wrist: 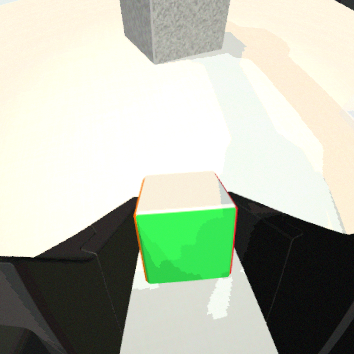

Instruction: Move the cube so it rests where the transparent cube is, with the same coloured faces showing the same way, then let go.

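Places are measured from the arm's base along level axes (x ahead, y right, z down), in millimetres.
Where they show: gripper, fingertip midpoint: [181,202].
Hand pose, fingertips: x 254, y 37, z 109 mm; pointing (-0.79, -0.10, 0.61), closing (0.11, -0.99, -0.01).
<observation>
After its pixels a point has its place.
The cube [185,244] {y 41, x 277, z 99 mm} is held between the two black fingers of my gripper [181,202] {y 37, x 254, z 109 mm}, in the lower middle of the wrist view. Its green face points toward the camera and a whitish face is on the side away from it. A thin orange edge shows at its left and a thin red edge at its right, against the fingers. My gripper is shut on the cube. The cube's other faces are hidden. The transparent cube does not show in this view.
A grey speckled block [187,30] {y -10, x 48, z 110 mm} stands on the pale table [100,130] {y 89, x 162, z 142 mm} beyond the cube, at the top middle, cut off by the view's upper edge. Shadows run from the block down the right side of the table.
</observation>
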